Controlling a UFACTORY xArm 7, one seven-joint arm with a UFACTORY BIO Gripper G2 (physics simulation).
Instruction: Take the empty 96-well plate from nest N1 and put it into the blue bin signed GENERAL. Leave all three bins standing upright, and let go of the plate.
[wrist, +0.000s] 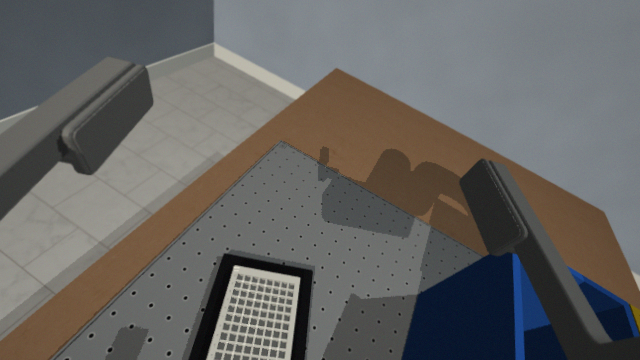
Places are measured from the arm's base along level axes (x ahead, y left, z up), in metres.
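Pixels of known places: end effector, tool point: (327, 164).
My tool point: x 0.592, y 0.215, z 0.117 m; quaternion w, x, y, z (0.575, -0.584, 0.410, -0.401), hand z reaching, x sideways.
Note:
For each thing: its top centre in the pictures, then the offset to it from my tool point. "pt": a spot on its surface instead. Level surfaces: height alone.
- white 96-well plate, middle of its top: (256, 326) dx -0.009, dy -0.002, dz -0.253 m
- black nest, surface spot: (301, 320) pt dx +0.023, dy -0.046, dz -0.267 m
- blue bin, surface spot: (465, 310) pt dx +0.078, dy -0.187, dz -0.166 m
- yellow bin, surface spot: (636, 317) pt dx +0.115, dy -0.321, dz -0.099 m
- grey perforated board, its level: dz -0.279 m
- brown table, its level: dz -0.292 m
The white 96-well plate (257, 315) sits in the black nest (301, 320) at the bottom centre of the wrist view; its near end is cut off by the frame edge. My gripper (301, 162) is wide open and empty, one finger at the upper left and the other at the right. The plate shows lower in the view, between the two finger directions, and is not touched. The blue bin (465, 310) stands upright at the lower right, partly hidden by the right finger and cut off by the frame. Its sign does not show.
A sliver of the yellow bin (636, 317) shows at the right edge, beyond the blue bin. The nest and blue bin stand on the grey perforated board (300, 235), which lies on the brown table (345, 110). A wall rises behind the table; tiled floor lies to the left.

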